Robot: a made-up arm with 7 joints. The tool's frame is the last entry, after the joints. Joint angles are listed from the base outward. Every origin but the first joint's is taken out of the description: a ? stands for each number. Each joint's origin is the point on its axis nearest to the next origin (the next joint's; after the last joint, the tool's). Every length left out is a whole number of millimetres.
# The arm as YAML. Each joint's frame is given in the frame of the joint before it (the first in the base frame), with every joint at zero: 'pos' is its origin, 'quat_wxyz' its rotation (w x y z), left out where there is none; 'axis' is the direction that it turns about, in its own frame. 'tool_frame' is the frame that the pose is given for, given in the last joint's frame.
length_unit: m
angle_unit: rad
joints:
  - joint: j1
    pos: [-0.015, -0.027, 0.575]
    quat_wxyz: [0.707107, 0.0, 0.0, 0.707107]
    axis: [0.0, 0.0, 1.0]
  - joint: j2
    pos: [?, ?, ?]
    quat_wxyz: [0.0, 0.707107, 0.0, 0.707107]
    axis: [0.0, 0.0, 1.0]
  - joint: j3
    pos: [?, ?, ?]
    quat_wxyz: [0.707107, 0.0, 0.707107, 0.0]
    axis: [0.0, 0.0, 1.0]
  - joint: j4
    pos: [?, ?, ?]
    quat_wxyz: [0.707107, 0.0, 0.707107, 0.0]
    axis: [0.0, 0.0, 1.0]
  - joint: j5
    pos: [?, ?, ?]
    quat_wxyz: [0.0, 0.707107, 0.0, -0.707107]
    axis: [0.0, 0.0, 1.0]
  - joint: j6
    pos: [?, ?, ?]
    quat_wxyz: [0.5, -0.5, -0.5, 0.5]
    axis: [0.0, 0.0, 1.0]
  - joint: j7
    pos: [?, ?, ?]
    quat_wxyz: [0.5, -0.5, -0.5, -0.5]
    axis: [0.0, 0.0, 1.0]
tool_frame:
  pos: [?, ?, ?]
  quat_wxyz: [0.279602, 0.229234, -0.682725, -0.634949]
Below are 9 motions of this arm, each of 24 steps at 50 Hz.
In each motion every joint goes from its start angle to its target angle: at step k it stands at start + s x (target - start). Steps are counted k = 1, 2, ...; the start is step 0. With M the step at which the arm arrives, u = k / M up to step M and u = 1 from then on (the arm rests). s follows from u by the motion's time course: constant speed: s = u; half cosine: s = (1 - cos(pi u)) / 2; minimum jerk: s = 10 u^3 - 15 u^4 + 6 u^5.
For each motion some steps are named. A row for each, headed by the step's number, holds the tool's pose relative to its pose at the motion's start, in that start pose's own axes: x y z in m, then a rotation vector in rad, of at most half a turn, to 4 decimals.
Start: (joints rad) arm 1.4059 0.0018 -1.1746 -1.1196 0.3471 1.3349 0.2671
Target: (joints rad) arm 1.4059 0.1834 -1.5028 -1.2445 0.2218 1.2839 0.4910
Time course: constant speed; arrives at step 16
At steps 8, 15, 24:
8: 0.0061 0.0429 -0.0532 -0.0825 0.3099 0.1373
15: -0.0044 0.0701 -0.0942 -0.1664 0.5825 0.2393
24: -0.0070 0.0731 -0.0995 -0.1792 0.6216 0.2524

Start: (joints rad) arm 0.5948 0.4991 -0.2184 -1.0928 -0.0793 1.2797 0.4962
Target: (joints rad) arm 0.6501 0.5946 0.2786 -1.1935 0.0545 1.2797 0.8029
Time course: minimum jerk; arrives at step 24
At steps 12, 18, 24:
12: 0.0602 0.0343 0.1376 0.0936 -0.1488 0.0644
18: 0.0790 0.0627 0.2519 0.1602 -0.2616 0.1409
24: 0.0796 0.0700 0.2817 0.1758 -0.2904 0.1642

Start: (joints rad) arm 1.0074 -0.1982 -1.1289 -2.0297 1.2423 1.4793 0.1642
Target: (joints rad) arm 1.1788 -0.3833 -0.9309 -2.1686 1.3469 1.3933 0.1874
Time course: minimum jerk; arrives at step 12
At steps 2, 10, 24:
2: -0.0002 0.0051 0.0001 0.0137 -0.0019 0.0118
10: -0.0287 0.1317 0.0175 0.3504 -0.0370 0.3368
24: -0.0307 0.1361 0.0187 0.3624 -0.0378 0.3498

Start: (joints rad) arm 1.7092 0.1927 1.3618 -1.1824 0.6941 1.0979 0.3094
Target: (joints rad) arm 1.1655 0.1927 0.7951 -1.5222 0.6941 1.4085 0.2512
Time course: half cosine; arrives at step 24
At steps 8, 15, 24:
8: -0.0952 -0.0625 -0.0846 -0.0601 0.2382 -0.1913
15: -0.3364 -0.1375 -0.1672 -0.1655 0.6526 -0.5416
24: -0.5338 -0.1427 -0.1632 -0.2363 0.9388 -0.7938

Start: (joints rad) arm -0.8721 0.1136 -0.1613 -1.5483 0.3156 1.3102 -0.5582
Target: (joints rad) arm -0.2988 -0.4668 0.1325 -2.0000 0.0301 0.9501 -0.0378
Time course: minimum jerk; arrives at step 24
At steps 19, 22, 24:
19: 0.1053 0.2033 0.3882 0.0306 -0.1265 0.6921
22: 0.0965 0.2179 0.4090 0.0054 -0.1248 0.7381
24: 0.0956 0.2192 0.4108 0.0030 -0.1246 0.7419

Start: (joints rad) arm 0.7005 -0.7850 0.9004 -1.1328 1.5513 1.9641 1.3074
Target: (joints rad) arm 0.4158 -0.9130 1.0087 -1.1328 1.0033 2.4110 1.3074
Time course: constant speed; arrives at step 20
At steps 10, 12, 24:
10: 0.0171 0.0569 -0.0257 -0.2469 -0.1449 -0.3441
12: 0.0204 0.0693 -0.0315 -0.2956 -0.1828 -0.4073
24: 0.0337 0.1227 -0.0589 -0.4876 -0.3638 -0.6347

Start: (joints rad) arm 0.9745 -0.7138 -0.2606 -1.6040 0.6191 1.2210 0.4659
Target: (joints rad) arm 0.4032 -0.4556 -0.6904 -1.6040 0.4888 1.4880 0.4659
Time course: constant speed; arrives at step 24
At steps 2, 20, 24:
2: 0.0004 -0.0104 -0.0221 -0.0304 0.0791 -0.0468
20: -0.1167 -0.1172 -0.1651 -0.3597 0.7889 -0.4550
24: -0.1654 -0.1375 -0.1742 -0.4438 0.9473 -0.5388

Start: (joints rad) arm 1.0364 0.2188 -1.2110 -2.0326 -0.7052 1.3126 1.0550
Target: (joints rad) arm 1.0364 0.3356 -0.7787 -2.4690 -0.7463 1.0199 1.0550
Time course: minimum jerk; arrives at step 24
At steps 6, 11, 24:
6: -0.0048 0.0053 0.0331 -0.0623 -0.0400 0.0354
11: -0.0259 0.0331 0.1261 -0.2689 -0.1459 0.1451
24: -0.0809 0.1179 0.2483 -0.6915 -0.2661 0.3412

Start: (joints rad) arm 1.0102 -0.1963 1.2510 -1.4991 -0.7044 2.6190 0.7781
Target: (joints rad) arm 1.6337 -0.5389 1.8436 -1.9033 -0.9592 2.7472 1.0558
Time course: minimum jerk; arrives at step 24
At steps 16, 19, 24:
16: -0.0593 -0.4473 0.4881 0.3690 -0.6457 -0.6235
19: -0.1367 -0.5271 0.5491 0.4124 -0.7795 -0.7358
24: -0.1764 -0.5591 0.5722 0.4285 -0.8402 -0.7851

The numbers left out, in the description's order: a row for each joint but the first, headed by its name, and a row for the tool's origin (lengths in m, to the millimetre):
j2: 0.01 0.018 0.0
j3: 0.496 -0.01 0.0
j4: 0.011 0.051 0.0
j5: -0.393 -0.092 0.0
j6: 0.024 0.008 0.0
j7: -0.091 0.042 0.0
tool: -0.019 -0.007 0.0

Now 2 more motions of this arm.
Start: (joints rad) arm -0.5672 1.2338 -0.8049 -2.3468 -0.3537 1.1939 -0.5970
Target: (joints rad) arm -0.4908 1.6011 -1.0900 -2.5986 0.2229 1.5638 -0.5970
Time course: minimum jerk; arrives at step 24
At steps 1, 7, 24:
1: 0.0000 0.0000 -0.0001 0.0002 0.0000 -0.0004
7: 0.0093 0.0066 -0.0205 0.0405 0.0017 -0.0859
24: 0.0204 0.0659 -0.1098 0.1914 0.2623 -0.6159

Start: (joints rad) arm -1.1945 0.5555 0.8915 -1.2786 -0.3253 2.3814 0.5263
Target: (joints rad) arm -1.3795 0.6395 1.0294 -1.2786 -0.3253 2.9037 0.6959
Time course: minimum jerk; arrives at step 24
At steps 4, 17, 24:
4: -0.0010 -0.0019 -0.0037 -0.0035 0.0101 -0.0186
17: -0.0416 -0.0537 -0.0871 -0.0769 0.2457 -0.4558
24: -0.0530 -0.0648 -0.1019 -0.0897 0.2894 -0.5404

